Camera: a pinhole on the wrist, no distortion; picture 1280 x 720 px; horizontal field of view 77.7 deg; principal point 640.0 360.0 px. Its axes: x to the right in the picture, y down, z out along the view. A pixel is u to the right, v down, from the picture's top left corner.
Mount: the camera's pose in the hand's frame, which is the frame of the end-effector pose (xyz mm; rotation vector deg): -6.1 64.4 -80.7 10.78 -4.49 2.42
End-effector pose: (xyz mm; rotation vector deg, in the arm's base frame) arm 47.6 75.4 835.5 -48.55 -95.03 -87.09
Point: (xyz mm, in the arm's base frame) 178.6 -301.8 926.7
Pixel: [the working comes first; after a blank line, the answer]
In the camera's frame: -7.3 2.0 -315.4

behind the camera
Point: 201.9 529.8 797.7
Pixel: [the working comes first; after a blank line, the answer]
In the camera's frame: -61.7 187.4 504.0

542.8 655.4
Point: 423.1 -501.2 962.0
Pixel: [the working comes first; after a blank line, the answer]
In the camera's frame: -115.2 170.7 -561.7

behind the camera
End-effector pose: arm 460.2 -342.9 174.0 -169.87 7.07 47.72
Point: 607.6 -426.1 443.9
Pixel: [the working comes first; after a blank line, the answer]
In the camera's frame: -23.4 -47.6 -226.1

behind the camera
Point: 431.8 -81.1 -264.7
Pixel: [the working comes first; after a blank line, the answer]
In the camera's frame: 223.6 -219.8 523.2

979.6 26.1
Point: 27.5 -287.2 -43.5
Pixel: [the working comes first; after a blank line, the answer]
In the camera's frame: -213.0 33.4 516.1

312.0 411.5
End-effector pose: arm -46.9 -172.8 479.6 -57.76 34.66 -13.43
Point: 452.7 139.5 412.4
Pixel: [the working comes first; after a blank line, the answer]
In the camera's frame: 345.0 200.9 512.0

1175.3 671.8
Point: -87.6 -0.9 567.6
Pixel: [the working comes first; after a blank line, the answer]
In the camera's frame: -120.3 2.5 229.4

223.3 368.6
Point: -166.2 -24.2 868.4
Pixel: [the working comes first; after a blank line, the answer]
In the camera's frame: -287.5 -234.4 344.0

outside the picture
